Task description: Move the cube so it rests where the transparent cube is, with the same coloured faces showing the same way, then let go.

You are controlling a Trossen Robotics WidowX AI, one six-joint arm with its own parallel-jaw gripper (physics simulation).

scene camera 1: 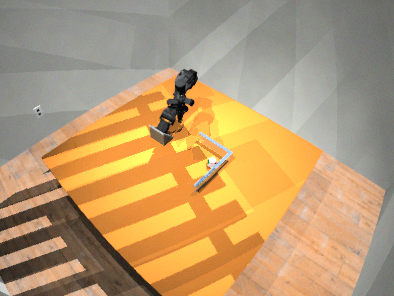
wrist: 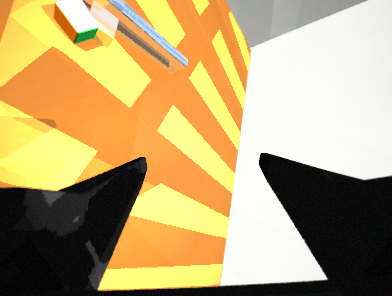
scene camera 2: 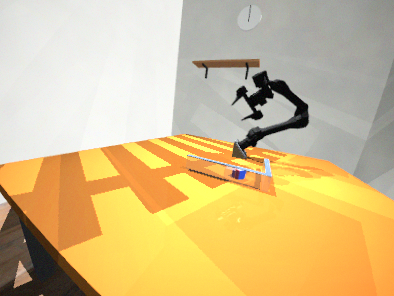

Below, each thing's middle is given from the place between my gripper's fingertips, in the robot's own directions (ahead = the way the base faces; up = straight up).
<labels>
The L-shaped fence (scene camera 2: 257,180) is 230 mm below my hand, 130 mm ahead of it and 30 mm to the left of it.
</labels>
